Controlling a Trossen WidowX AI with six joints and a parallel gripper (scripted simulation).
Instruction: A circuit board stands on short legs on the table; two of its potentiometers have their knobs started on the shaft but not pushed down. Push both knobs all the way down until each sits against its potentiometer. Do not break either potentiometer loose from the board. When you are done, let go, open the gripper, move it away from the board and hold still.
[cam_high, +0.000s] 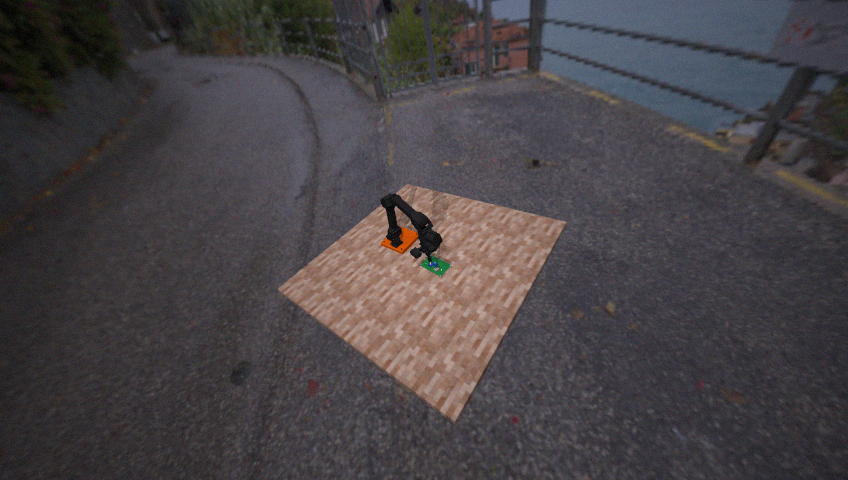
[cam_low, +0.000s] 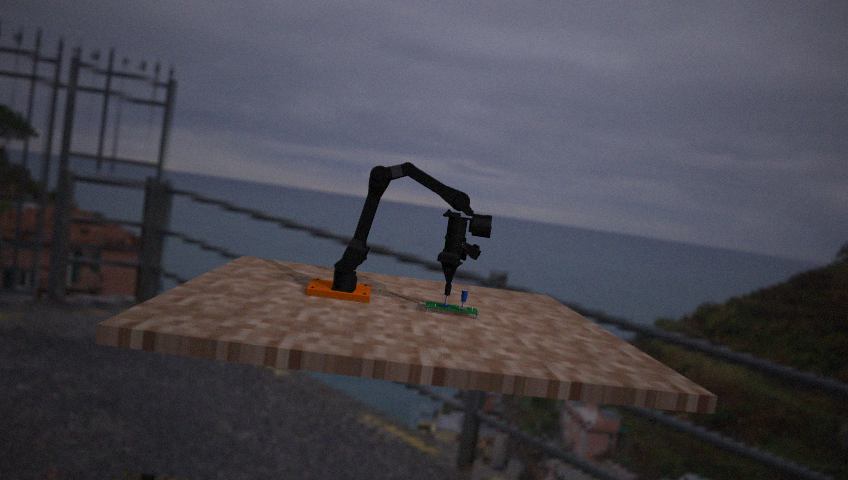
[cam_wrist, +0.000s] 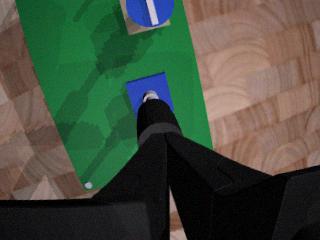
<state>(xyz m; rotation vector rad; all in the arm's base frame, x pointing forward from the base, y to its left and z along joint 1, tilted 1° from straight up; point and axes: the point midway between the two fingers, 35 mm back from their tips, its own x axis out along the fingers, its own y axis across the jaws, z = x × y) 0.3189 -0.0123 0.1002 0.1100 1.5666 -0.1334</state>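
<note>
My gripper tip is 5 cm short of the blue knob, 2 cm above it and 1 cm to the left of it. Also, from my gripper tip: black knob 2 cm below.
</note>
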